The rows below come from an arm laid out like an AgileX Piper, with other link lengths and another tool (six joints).
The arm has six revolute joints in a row. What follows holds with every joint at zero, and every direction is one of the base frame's.
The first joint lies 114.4 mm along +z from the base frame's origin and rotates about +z.
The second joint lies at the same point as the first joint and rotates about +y.
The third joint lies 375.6 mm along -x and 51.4 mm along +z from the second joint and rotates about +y.
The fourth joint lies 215.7 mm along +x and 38.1 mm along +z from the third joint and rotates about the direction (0.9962, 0, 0.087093).
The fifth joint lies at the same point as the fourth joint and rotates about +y.
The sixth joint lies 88.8 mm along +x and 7.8 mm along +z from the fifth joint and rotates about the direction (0.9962, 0, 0.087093).
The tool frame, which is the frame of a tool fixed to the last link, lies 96.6 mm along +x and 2 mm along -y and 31.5 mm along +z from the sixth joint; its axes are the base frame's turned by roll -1.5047, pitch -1.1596 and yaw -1.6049 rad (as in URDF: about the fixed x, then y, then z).
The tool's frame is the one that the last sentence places.
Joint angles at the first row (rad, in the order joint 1, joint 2, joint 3, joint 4, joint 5, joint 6):
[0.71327, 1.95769, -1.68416, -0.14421, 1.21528, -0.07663]
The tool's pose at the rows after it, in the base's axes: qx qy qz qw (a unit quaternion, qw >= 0); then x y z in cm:
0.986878 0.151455 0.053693 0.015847 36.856 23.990 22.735
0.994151 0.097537 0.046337 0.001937 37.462 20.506 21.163
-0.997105 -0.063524 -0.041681 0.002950 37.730 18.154 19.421
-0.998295 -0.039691 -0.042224 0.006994 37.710 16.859 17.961
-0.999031 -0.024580 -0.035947 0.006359 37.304 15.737 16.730
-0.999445 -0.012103 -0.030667 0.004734 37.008 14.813 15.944
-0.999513 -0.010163 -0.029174 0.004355 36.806 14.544 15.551
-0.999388 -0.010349 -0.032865 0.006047 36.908 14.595 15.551
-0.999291 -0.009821 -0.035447 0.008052 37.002 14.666 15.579
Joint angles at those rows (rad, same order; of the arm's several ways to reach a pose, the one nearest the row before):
[0.61710, 1.91278, -1.54644, -0.10573, 1.14830, -0.06449]
[0.52904, 1.88937, -1.43247, -0.07314, 1.05676, -0.04752]
[0.47173, 1.88476, -1.34184, -0.06027, 0.97450, -0.03706]
[0.44219, 1.88477, -1.26855, -0.05575, 0.89725, -0.01721]
[0.42021, 1.88477, -1.20865, -0.05312, 0.84945, -0.00809]
[0.40201, 1.88476, -1.17002, -0.05311, 0.82192, -0.00002]
[0.39742, 1.88477, -1.14975, -0.05312, 0.80464, 0.00002]
[0.39740, 1.88449, -1.14723, -0.05312, 0.79427, 0.00000]
[0.39742, 1.88448, -1.14719, -0.05112, 0.78793, 0.00002]

